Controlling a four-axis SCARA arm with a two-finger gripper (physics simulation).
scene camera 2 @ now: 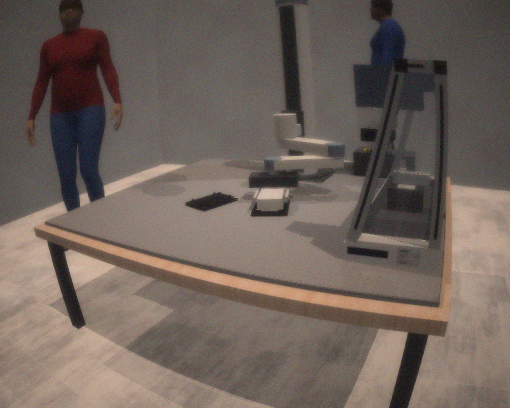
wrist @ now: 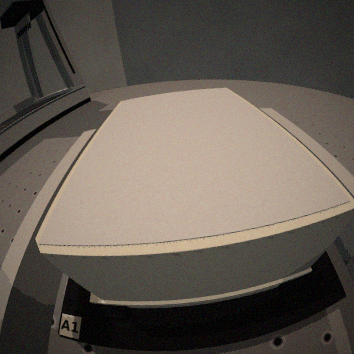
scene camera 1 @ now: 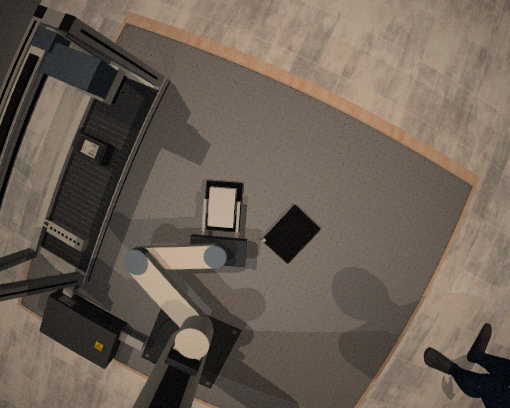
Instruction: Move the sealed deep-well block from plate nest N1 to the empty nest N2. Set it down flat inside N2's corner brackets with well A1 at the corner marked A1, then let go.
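Places are measured from the arm's base along level axes (x back, y left, z down), in metres.
Pixels of known places: gripper, fingertip midpoint: (scene camera 2: 270,200) (wrist: 179,129) (scene camera 1: 222,200); arm's base at its link origin: (scene camera 2: 302,175).
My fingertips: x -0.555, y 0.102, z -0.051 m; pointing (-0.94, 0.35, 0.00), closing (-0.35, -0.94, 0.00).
Note:
Ahead of a thing's pixels: the offset from my fingertips to its middle. "spot": to the spot under its first point. Level surfaces: height alone.
The sealed deep-well block {dz +0.005, dx +0.022, dy -0.008 m} (scene camera 1: 222,206) (scene camera 2: 270,199) (wrist: 195,170) is white-topped and looks level. My gripper (scene camera 1: 222,215) (scene camera 2: 271,195) (wrist: 179,129) is shut on it, with a pale finger along each long side. The block is low over a black nest {dz +0.029, dx +0.021, dy -0.008 m} (scene camera 1: 225,183) (scene camera 2: 270,214) (wrist: 200,325), roughly lined up with it; whether they touch is hard to tell. The nest's A1 tag {spot: dz +0.026, dx +0.111, dy +0.016 m} (wrist: 70,326) lies below the block's near left corner in the wrist view. The other black nest {dz +0.027, dx +0.011, dy -0.255 m} (scene camera 1: 291,233) (scene camera 2: 211,201) is turned and holds no block. Nest numbers and the block's own A1 mark are not readable.
A tall framed machine (scene camera 1: 131,156) (scene camera 2: 440,165) stands on the table {dz +0.038 m} (scene camera 1: 350,150) (scene camera 2: 200,250) to one side, holding a small dark block {spot: dz -0.082, dx +0.022, dy +0.450 m} (scene camera 1: 95,150). A dark control box {spot: dz -0.076, dx +0.649, dy +0.277 m} (scene camera 1: 82,330) is near the arm base (scene camera 1: 225,345). People stand beyond the table.

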